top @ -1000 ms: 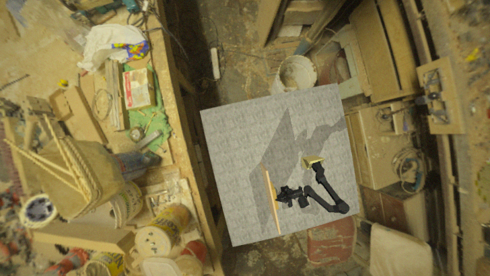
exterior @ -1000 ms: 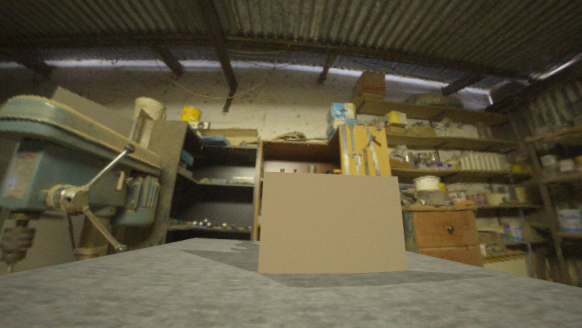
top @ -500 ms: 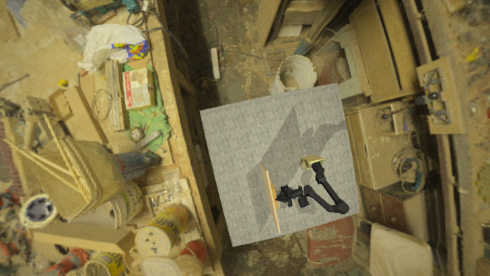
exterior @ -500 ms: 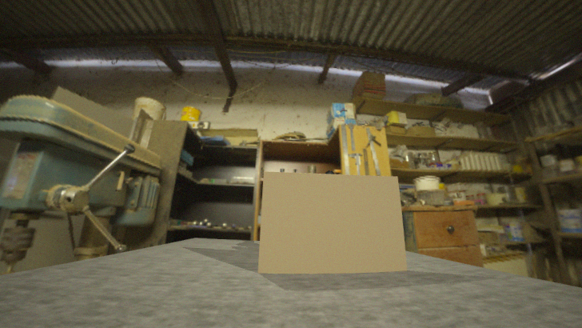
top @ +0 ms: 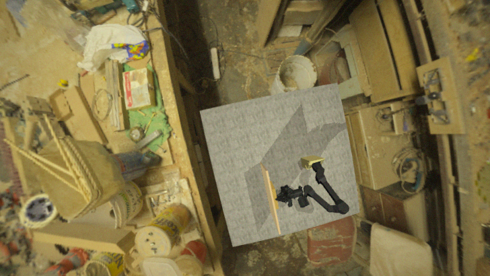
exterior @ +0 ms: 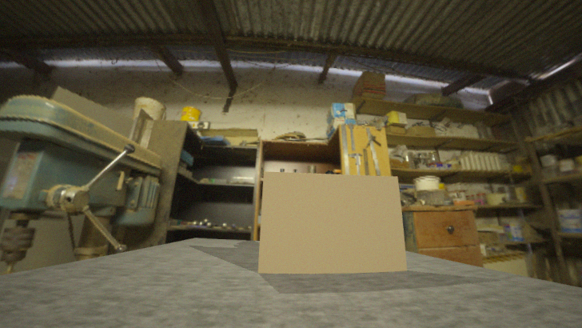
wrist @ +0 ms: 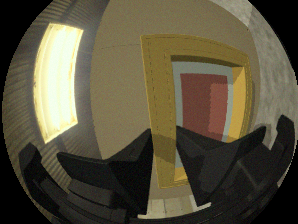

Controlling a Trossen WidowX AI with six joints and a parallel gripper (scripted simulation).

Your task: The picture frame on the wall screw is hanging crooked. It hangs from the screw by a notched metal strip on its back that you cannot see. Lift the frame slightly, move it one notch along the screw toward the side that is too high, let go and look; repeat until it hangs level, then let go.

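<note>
The picture frame is 1 cm ahead of my gripper tip, 1 cm to the right of it and 5 cm below it. The rest, counted from my gripper tip: tan wall panel (2 cm ahead, 1 cm to the right, 7 cm below).
</note>
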